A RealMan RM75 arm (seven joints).
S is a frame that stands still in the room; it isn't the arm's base.
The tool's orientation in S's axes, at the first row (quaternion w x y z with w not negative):
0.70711, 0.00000, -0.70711, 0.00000
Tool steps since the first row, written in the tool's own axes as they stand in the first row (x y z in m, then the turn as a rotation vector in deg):
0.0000, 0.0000, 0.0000, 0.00, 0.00, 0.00
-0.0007, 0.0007, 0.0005, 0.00, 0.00, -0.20
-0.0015, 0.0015, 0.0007, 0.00, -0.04, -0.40
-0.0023, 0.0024, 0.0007, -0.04, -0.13, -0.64
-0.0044, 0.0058, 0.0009, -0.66, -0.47, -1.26
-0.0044, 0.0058, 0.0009, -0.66, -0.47, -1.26
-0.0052, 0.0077, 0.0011, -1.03, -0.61, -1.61
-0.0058, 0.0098, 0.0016, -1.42, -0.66, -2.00
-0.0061, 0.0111, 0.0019, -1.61, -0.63, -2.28
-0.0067, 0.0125, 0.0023, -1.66, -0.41, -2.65
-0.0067, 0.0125, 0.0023, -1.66, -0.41, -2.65
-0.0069, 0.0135, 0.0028, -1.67, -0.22, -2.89
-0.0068, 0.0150, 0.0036, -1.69, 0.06, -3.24
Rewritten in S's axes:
0.0000, 0.0000, 0.0000, 0.00, 0.00, 0.00
-0.0005, 0.0007, -0.0007, 0.20, 0.00, 0.00
-0.0007, 0.0015, -0.0015, 0.40, -0.04, 0.00
-0.0007, 0.0024, -0.0023, 0.64, -0.13, -0.04
-0.0009, 0.0058, -0.0044, 1.26, -0.47, -0.66
-0.0009, 0.0058, -0.0044, 1.26, -0.47, -0.66
-0.0011, 0.0077, -0.0052, 1.61, -0.61, -1.03
-0.0016, 0.0098, -0.0058, 2.00, -0.66, -1.42
-0.0019, 0.0111, -0.0061, 2.28, -0.63, -1.61
-0.0023, 0.0125, -0.0067, 2.65, -0.41, -1.66
-0.0023, 0.0125, -0.0067, 2.65, -0.41, -1.66
-0.0028, 0.0135, -0.0069, 2.89, -0.22, -1.67
-0.0036, 0.0150, -0.0068, 3.24, 0.06, -1.69

